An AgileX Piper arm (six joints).
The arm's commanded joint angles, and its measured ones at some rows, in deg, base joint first. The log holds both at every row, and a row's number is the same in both.
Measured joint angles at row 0:
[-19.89 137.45 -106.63 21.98 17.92 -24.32]
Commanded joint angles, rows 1 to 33:
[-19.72 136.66 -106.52 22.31 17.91 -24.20]
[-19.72 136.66 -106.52 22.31 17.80 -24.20]
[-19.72 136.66 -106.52 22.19 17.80 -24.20]
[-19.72 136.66 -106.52 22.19 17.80 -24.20]
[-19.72 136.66 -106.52 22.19 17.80 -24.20]
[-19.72 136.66 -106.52 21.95 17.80 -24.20]
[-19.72 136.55 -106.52 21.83 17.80 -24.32]
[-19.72 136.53 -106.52 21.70 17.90 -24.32]
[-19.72 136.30 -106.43 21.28 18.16 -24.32]
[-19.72 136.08 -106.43 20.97 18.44 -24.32]
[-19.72 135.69 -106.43 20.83 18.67 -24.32]
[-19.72 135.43 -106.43 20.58 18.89 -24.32]
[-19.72 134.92 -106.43 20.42 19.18 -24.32]
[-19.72 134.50 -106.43 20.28 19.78 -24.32]
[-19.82 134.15 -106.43 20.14 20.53 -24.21]
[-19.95 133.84 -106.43 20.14 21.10 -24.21]
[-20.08 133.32 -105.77 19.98 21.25 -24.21]
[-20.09 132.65 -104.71 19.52 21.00 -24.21]
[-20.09 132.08 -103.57 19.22 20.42 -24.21]
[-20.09 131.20 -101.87 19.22 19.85 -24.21]
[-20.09 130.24 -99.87 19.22 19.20 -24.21]
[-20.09 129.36 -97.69 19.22 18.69 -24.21]
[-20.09 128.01 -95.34 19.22 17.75 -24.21]
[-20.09 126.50 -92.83 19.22 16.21 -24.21]
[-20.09 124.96 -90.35 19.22 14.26 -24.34]
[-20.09 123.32 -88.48 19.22 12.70 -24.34]
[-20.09 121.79 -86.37 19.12 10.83 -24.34]
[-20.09 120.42 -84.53 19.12 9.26 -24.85]
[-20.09 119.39 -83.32 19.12 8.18 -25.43]
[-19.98 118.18 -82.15 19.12 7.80 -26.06]
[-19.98 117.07 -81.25 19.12 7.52 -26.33]
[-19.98 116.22 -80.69 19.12 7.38 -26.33]
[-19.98 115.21 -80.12 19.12 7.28 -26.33]
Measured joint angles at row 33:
[-19.99 119.30 -82.80 19.41 9.78 -25.20]
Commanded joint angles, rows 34 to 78:
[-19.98 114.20 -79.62 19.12 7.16 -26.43]
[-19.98 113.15 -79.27 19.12 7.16 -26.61]
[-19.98 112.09 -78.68 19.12 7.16 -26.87]
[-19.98 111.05 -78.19 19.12 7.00 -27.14]
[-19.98 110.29 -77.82 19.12 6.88 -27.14]
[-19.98 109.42 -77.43 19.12 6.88 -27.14]
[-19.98 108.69 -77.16 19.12 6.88 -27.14]
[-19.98 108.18 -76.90 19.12 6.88 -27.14]
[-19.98 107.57 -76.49 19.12 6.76 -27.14]
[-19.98 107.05 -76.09 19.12 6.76 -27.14]
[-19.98 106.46 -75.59 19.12 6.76 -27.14]
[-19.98 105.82 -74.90 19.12 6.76 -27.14]
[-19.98 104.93 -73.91 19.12 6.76 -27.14]
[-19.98 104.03 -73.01 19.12 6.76 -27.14]
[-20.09 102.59 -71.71 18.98 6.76 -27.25]
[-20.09 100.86 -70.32 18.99 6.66 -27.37]
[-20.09 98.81 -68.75 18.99 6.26 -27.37]
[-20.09 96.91 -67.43 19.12 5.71 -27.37]
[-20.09 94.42 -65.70 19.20 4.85 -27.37]
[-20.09 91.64 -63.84 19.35 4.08 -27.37]
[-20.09 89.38 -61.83 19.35 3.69 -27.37]
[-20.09 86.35 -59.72 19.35 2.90 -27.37]
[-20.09 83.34 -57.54 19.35 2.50 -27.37]
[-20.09 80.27 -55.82 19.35 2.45 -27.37]
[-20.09 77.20 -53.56 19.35 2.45 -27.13]
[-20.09 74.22 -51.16 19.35 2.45 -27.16]
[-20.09 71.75 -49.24 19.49 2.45 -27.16]
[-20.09 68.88 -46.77 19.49 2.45 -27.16]
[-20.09 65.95 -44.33 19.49 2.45 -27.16]
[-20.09 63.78 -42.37 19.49 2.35 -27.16]
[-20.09 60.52 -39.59 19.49 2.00 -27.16]
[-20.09 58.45 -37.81 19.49 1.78 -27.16]
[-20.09 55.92 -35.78 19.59 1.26 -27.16]
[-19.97 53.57 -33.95 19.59 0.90 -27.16]
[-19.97 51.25 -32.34 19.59 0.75 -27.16]
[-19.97 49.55 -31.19 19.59 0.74 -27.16]
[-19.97 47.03 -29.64 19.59 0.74 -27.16]
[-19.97 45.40 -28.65 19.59 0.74 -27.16]
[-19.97 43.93 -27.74 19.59 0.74 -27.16]
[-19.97 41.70 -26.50 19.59 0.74 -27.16]
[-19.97 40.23 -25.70 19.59 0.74 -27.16]
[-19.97 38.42 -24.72 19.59 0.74 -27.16]
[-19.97 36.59 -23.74 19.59 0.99 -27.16]
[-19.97 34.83 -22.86 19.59 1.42 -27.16]
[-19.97 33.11 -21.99 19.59 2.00 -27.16]
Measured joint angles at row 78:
[-19.99 39.08 -25.04 19.41 1.48 -26.81]
